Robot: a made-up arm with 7 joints. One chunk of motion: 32 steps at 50 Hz.
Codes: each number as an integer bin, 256 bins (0 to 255) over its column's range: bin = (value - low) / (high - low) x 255, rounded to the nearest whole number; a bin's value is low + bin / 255 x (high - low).
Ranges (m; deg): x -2..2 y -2..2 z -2..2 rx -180..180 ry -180..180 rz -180..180
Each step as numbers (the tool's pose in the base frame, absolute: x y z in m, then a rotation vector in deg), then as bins.
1 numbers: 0.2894 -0.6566 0.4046 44.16 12.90 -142.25
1 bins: 146 86 153 159 137 27
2 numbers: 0.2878 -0.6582 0.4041 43.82 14.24 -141.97
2 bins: 146 86 153 159 138 27
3 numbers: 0.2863 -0.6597 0.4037 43.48 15.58 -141.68
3 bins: 146 85 153 158 139 27
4 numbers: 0.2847 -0.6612 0.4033 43.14 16.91 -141.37
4 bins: 146 85 153 158 139 27
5 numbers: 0.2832 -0.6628 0.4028 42.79 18.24 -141.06
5 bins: 146 85 153 158 140 28
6 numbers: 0.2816 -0.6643 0.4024 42.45 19.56 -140.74
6 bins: 145 85 153 158 141 28
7 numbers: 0.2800 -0.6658 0.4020 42.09 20.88 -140.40
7 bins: 145 85 153 157 142 28
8 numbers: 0.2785 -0.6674 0.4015 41.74 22.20 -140.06
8 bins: 145 85 153 157 143 28
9 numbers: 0.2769 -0.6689 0.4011 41.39 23.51 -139.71
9 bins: 145 85 153 157 144 29
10 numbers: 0.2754 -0.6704 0.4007 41.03 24.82 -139.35
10 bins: 145 85 153 157 145 29
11 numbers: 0.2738 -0.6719 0.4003 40.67 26.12 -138.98
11 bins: 145 85 153 156 146 29
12 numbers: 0.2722 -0.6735 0.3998 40.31 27.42 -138.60
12 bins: 145 85 153 156 147 29
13 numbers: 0.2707 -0.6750 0.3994 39.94 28.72 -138.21
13 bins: 145 84 153 156 148 30
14 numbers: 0.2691 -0.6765 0.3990 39.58 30.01 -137.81
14 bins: 145 84 153 156 149 30
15 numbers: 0.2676 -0.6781 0.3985 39.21 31.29 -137.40
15 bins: 145 84 153 155 150 30
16 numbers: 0.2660 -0.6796 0.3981 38.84 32.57 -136.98
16 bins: 144 84 153 155 151 30
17 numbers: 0.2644 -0.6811 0.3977 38.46 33.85 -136.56
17 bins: 144 84 153 155 151 31
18 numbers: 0.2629 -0.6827 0.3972 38.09 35.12 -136.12
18 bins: 144 84 153 154 152 31
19 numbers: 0.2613 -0.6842 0.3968 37.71 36.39 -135.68
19 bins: 144 84 153 154 153 31
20 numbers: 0.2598 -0.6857 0.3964 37.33 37.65 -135.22
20 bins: 144 84 153 154 154 32
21 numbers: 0.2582 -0.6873 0.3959 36.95 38.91 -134.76
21 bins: 144 84 153 154 155 32
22 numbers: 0.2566 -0.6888 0.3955 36.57 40.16 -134.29
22 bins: 144 84 153 153 156 32
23 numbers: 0.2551 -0.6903 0.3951 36.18 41.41 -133.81
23 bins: 144 83 153 153 157 33
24 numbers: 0.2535 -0.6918 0.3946 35.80 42.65 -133.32
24 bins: 144 83 153 153 158 33
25 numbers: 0.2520 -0.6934 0.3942 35.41 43.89 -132.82
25 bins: 144 83 153 153 159 33
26 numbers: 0.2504 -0.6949 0.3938 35.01 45.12 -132.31
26 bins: 143 83 153 152 159 34
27 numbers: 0.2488 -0.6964 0.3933 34.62 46.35 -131.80
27 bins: 143 83 153 152 160 34
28 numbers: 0.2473 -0.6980 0.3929 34.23 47.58 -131.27
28 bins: 143 83 153 152 161 35
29 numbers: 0.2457 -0.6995 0.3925 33.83 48.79 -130.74
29 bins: 143 83 153 151 162 35
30 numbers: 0.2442 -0.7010 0.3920 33.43 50.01 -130.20
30 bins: 143 83 152 151 163 35
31 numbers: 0.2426 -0.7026 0.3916 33.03 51.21 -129.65
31 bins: 143 83 152 151 164 36
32 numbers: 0.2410 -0.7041 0.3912 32.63 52.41 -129.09
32 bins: 143 83 152 151 165 36
